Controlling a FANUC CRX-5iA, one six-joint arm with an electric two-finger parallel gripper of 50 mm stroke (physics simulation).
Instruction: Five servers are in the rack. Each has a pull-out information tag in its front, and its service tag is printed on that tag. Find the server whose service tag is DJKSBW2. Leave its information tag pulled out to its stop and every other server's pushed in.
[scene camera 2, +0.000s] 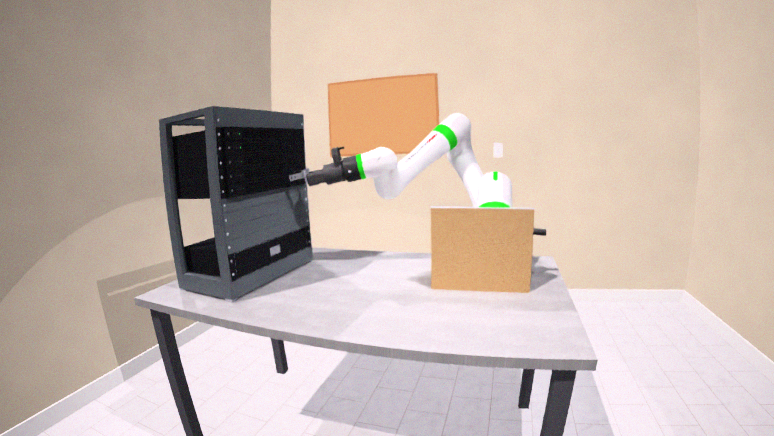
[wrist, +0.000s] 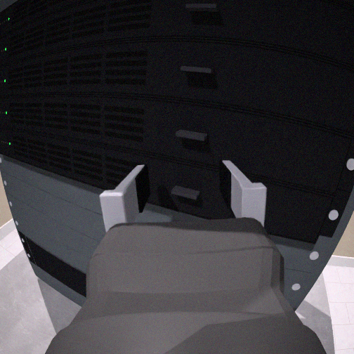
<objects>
My gripper (wrist: 183, 177) is 16 cm from the lens. A rack (wrist: 95, 95): 20 cm from the lens.
</objects>
